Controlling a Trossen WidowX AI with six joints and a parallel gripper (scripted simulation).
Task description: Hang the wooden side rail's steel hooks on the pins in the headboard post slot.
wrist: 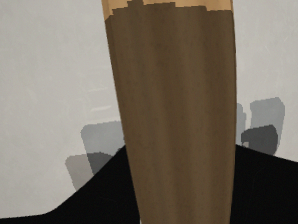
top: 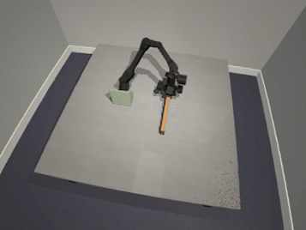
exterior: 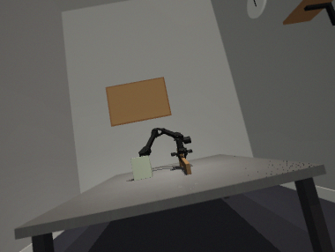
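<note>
Right now the wooden headboard post is 10 mm ahead of my gripper tip, 140 mm to the left of it and 40 mm above it.
</note>
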